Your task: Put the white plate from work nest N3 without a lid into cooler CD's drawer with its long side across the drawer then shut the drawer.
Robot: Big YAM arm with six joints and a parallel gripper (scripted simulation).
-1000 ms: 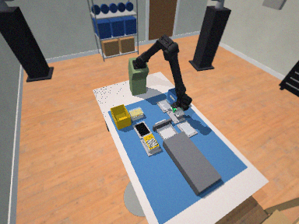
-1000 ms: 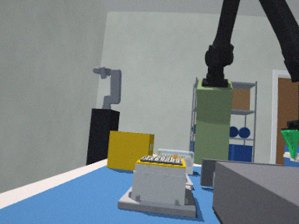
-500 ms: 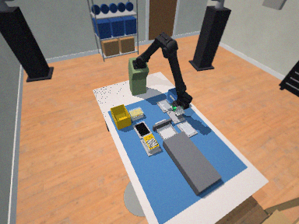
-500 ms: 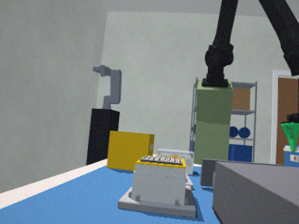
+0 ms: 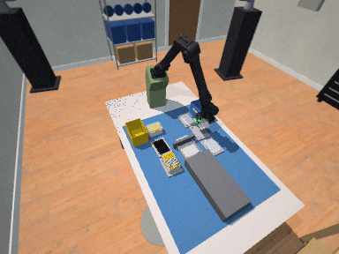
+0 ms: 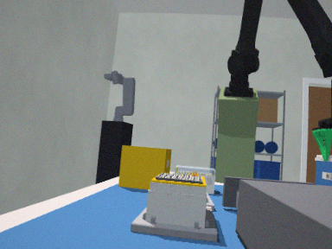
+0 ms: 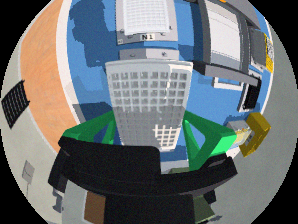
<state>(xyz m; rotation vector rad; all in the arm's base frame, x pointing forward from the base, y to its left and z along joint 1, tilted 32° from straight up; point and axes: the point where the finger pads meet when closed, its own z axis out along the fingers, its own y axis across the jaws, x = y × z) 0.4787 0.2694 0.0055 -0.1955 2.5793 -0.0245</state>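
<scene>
Now: hand 210 mm short of the drawer, 150 mm to the left of it and 100 mm above it. Also, from my hand: grey cooler CD 330 mm ahead, 130 mm to the right, 100 mm below; white plate right at my hand; blue bin 210 mm behind, 90 mm to the left, 90 mm below.
</scene>
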